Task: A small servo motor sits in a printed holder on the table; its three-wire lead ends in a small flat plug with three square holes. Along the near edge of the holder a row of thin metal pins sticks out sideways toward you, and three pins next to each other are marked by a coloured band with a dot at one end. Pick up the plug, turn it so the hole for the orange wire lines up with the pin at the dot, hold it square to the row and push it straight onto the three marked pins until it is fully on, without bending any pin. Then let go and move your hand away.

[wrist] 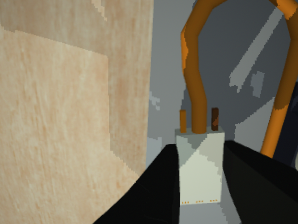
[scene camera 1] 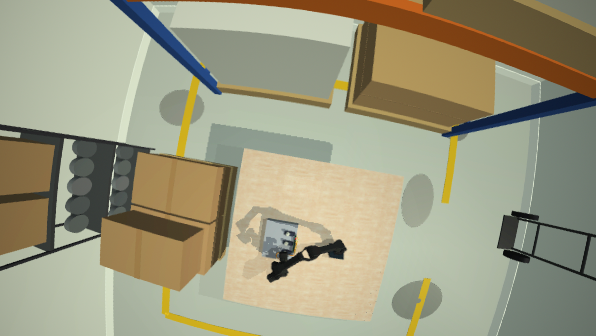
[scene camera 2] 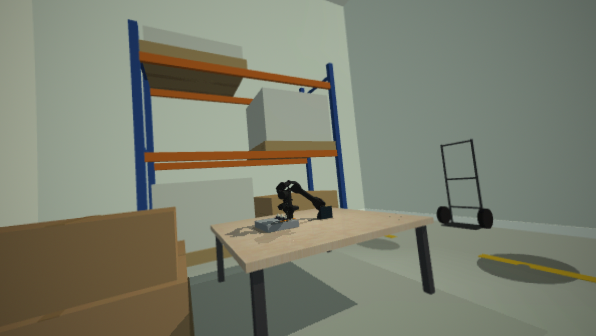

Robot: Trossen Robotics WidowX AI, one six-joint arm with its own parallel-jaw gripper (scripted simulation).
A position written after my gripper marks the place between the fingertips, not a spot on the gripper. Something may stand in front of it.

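There's a grey printed holder [wrist: 241, 56] that I can see here, and along with it I see my own gripper [wrist: 198, 152].
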